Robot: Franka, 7 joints.
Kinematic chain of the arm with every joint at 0, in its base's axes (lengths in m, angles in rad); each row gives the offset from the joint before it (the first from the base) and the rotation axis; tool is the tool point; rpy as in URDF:
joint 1: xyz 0 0 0.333 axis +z
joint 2: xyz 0 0 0 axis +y
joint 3: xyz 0 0 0.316 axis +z
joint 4: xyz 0.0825 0 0 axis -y
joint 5: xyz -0.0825 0 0.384 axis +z
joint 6: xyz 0 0 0 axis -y
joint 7: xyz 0.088 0 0 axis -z
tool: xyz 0 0 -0.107 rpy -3.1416 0 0
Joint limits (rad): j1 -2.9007..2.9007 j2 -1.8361..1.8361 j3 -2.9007..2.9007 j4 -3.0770..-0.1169 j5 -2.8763..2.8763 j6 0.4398..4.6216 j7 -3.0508..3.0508
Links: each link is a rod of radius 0.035 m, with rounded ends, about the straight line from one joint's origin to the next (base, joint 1, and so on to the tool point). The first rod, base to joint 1, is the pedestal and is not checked.
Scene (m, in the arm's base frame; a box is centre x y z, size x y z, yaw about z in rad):
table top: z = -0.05
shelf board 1: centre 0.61 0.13 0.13 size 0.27 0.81 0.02 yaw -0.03
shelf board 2: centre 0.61 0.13 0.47 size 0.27 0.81 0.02 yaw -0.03
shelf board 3: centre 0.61 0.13 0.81 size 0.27 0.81 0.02 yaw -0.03
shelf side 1: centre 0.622 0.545 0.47 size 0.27 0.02 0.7 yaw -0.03
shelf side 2: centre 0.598 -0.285 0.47 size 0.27 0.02 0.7 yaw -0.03
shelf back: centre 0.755 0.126 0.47 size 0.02 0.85 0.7 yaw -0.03
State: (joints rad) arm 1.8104 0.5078 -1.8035 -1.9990 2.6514 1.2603 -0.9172
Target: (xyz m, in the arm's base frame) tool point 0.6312 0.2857 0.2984
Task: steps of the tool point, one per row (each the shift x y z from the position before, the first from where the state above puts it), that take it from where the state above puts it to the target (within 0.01 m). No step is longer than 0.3 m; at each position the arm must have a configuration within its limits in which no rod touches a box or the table.
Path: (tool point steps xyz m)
1: -0.1095 0.2530 0.0107
2: -0.2064 0.1965 -0.0401
3: -0.2648 0.0974 -0.0799
4: 0.1659 -0.0235 -0.0881
5: 0.1504 -0.0760 -0.0728
6: 0.1192 -0.1182 -0.0545
7: 0.0764 -0.1457 -0.0349
8: 0.0934 -0.0488 0.0015
9: 0.0856 -0.0703 0.0153

